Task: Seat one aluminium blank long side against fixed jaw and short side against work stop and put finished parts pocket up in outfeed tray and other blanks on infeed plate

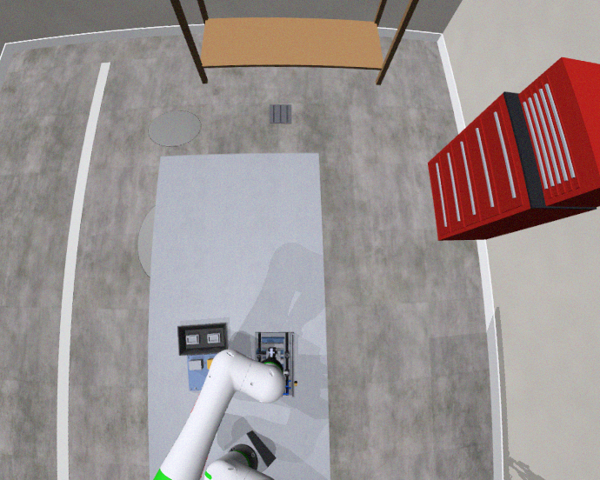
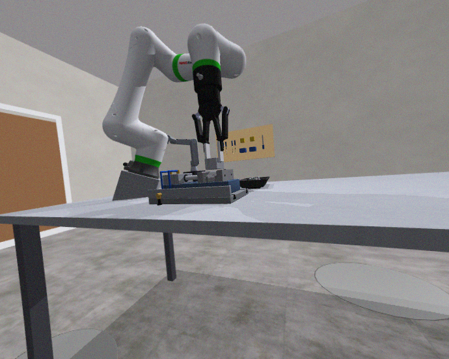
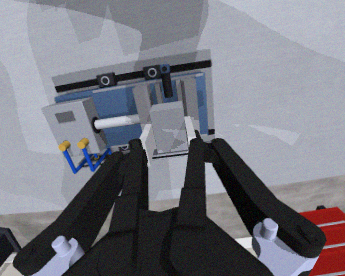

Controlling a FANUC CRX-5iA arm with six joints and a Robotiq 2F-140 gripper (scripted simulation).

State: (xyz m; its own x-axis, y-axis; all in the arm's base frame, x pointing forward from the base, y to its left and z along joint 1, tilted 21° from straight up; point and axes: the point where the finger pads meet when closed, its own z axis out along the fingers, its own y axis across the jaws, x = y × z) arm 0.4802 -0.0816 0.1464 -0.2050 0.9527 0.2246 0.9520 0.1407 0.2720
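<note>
Right now my hand is 7 cm above the black work stop rod, 5 cm to the right of it and 1 cm past it. Also, from my hand: blue infeed plate: 30 cm to the left, 18 cm behind, 15 cm below; hose-end block: 16 cm behind, 8 cm below, 3 cm to the right; brass blank: 27 cm to the left, 13 cm below, 12 cm behind.
</note>
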